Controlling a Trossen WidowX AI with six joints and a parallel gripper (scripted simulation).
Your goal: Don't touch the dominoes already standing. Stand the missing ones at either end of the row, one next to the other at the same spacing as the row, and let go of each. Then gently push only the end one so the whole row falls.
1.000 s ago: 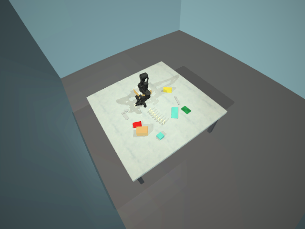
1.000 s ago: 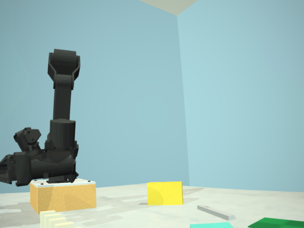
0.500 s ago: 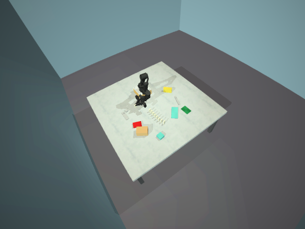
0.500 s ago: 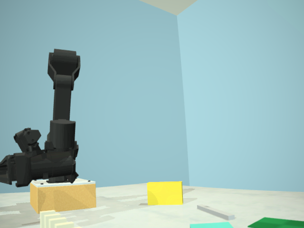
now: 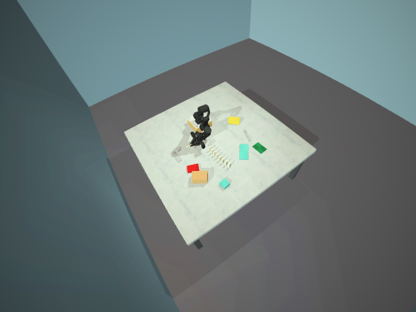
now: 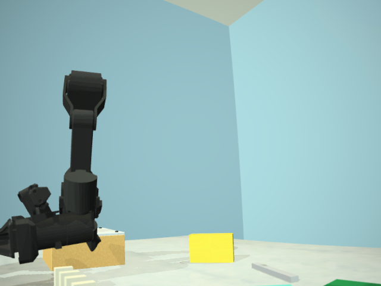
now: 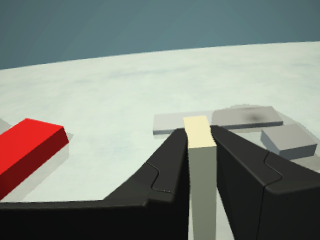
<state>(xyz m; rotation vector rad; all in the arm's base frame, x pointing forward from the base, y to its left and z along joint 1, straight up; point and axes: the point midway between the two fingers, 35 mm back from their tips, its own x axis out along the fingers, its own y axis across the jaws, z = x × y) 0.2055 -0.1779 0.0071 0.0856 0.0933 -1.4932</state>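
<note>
Now: gripper tip 80 mm past the grey piece, 90 mm to the left of it and 70 mm above it. Round my gripper tip: tan block: 290 mm ahead, 70 mm to the right, 50 mm below; then red block: 170 mm ahead, 70 mm to the right, 70 mm below; then grey flat piece: 20 mm behind, 140 mm to the right, 80 mm below.
</note>
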